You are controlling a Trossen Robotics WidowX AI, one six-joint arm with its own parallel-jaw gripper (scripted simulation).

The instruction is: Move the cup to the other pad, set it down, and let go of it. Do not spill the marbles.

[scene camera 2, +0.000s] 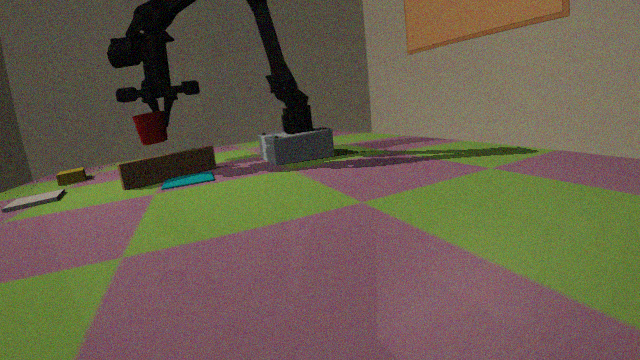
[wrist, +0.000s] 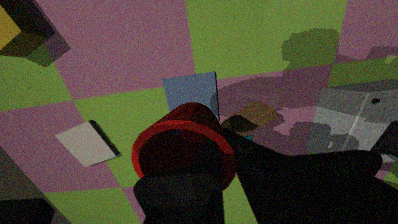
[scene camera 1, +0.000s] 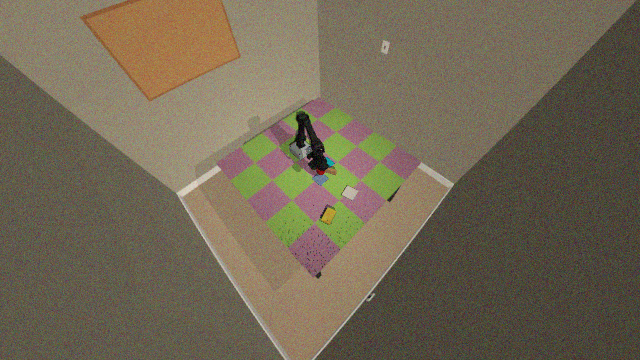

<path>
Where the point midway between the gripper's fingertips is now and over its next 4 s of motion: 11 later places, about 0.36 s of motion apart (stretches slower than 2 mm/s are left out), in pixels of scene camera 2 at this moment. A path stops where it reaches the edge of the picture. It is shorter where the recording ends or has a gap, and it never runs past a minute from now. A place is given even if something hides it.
My gripper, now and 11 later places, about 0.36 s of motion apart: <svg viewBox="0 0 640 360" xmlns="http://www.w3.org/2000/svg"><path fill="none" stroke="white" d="M164 127L168 126L173 125L178 123L182 123L186 121L192 121L193 124L194 132L195 139L196 147L198 155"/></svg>
</path>
